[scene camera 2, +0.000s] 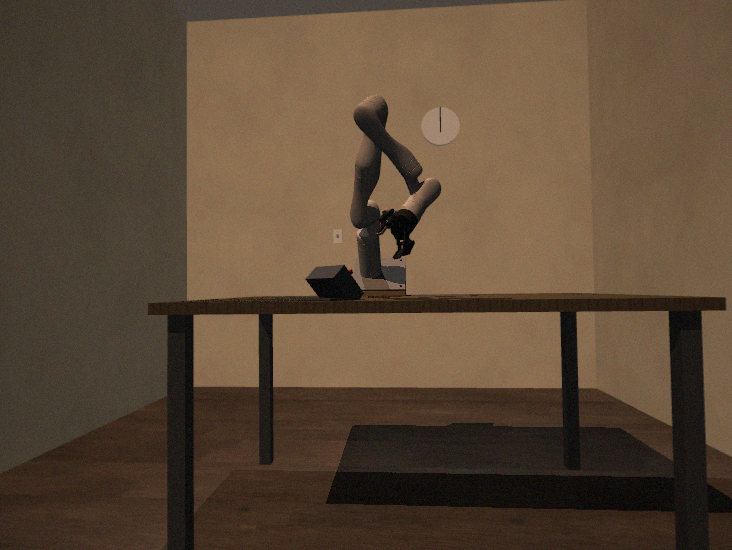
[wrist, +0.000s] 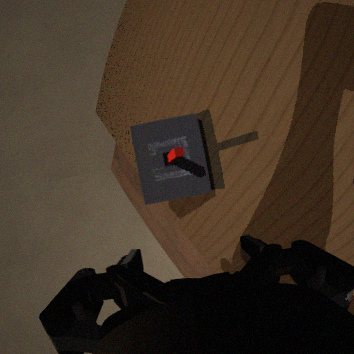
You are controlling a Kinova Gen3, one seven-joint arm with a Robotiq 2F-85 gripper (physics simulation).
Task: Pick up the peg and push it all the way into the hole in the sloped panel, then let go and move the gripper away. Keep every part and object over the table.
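Places are measured from the arm's base along level axes (x ahead, y left, z up), in centimetres.
Where they show: gripper, fingertip midpoint: (scene camera 2: 387,246) (wrist: 191,254); arm's base, origin of the base link: (scene camera 2: 370,271).
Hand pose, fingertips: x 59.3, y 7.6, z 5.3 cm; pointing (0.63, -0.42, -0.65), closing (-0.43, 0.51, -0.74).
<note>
Each offset is from my fingertips to the top centre of the thing.
The sloped panel is the face of a dark grey block {dx +4.3, dy -15.9, dz -5.8 cm} (scene camera 2: 329,282) (wrist: 145,185) that stands tilted near the table's edge. The red peg {dx +1.2, dy -13.3, dz -6.7 cm} (scene camera 2: 350,271) (wrist: 175,154) is partly in the square hole near the panel's middle. Its red outer end sticks out of the face and throws a dark shadow across it. How deep the peg sits is hidden. My gripper (scene camera 2: 389,243) (wrist: 191,254) is open and empty. In the scene view it hangs above the table, above and to the right of the block, apart from the peg.
The wooden table top (scene camera 2: 532,302) (wrist: 250,65) carries the block. In the wrist view its edge runs close along the block's left and lower sides, with the floor beyond. The arm's base stands behind the block in the scene view. The arm's shadow falls across the table at the right in the wrist view.
</note>
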